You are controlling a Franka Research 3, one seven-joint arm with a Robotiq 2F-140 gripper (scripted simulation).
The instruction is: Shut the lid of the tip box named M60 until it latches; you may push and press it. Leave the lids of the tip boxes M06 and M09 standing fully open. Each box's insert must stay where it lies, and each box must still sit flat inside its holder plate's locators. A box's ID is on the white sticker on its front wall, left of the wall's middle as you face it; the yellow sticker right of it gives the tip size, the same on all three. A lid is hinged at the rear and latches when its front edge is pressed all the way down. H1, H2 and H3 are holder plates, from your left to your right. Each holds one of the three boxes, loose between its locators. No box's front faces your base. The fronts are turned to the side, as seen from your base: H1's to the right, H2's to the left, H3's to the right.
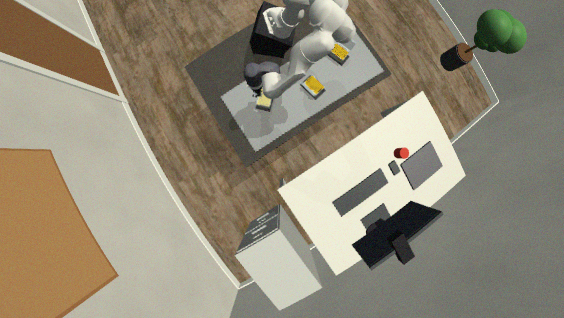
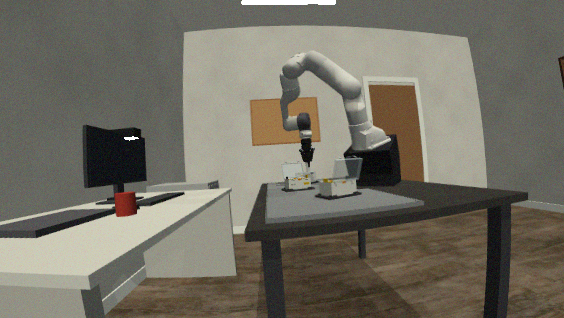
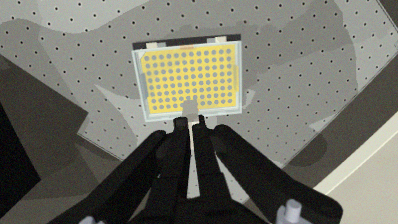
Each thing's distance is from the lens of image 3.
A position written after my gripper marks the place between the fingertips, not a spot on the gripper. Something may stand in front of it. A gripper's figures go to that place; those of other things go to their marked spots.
my gripper (image 3: pixel 191 110): 0.22 m
clear lid (image 3: pixel 211 73): 0.21 m
